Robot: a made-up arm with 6 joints. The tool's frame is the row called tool.
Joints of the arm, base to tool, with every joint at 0 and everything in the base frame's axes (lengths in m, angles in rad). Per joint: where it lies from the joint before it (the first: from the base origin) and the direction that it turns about. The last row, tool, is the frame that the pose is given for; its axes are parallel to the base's.
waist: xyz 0 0 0.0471 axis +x
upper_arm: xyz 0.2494 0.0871 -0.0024 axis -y
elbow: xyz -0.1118 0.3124 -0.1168 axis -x
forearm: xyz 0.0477 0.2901 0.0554 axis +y
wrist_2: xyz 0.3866 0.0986 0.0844 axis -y
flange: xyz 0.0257 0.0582 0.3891 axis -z
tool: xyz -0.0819 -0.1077 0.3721
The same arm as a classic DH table. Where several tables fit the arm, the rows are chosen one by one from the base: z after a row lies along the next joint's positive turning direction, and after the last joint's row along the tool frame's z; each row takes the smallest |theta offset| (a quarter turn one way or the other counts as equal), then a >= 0, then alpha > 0; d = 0 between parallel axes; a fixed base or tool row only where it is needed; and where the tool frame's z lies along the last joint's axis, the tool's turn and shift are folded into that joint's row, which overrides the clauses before.
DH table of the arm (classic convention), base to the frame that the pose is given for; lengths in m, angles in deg. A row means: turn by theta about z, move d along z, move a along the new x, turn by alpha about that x. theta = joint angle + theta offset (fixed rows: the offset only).
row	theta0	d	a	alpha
base (fixed)	90	0.0471	0	90
waist	-90	0.2494	0.0024	90
upper_arm	0	-0.3995	0.1168	90
elbow	0	0.0641	-0.0554	90
forearm	77.68	0	-0.3957	180
wrist_2	-12.32	-0.4469	-0.0257	-90
flange	-52.75	0	0.1353	180
tool (fixed)	127.25	0.7612	0	0

